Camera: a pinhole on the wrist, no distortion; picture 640 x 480 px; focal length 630.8 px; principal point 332.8 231.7 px. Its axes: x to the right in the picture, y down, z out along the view. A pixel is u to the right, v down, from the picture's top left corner.
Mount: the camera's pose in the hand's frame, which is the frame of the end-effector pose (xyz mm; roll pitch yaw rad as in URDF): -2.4 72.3 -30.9 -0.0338 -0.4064 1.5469
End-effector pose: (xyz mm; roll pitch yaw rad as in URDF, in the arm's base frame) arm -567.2 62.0 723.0 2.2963 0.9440 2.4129
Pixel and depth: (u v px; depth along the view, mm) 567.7 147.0 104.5
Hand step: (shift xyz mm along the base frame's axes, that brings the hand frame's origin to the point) 68.5 78.9 -8.8
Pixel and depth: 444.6 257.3 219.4
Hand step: 175.4 49.0 -46.5
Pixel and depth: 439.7 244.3 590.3
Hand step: 511.8 34.4 -213.6
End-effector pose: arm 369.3 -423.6 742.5 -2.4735 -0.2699 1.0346
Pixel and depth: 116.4 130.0 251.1
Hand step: -140.0 131.6 -55.4
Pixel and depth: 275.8 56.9 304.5
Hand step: -126.6 195.5 -118.3
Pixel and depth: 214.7 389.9 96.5
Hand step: -22.4 -5.9 -57.1
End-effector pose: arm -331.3 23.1 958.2 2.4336 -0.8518 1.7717
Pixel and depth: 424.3 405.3 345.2
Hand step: 161.0 141.9 -241.2
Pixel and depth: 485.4 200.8 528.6
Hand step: 247.6 357.5 -258.8
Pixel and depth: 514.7 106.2 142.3
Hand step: 102.9 76.6 -20.3
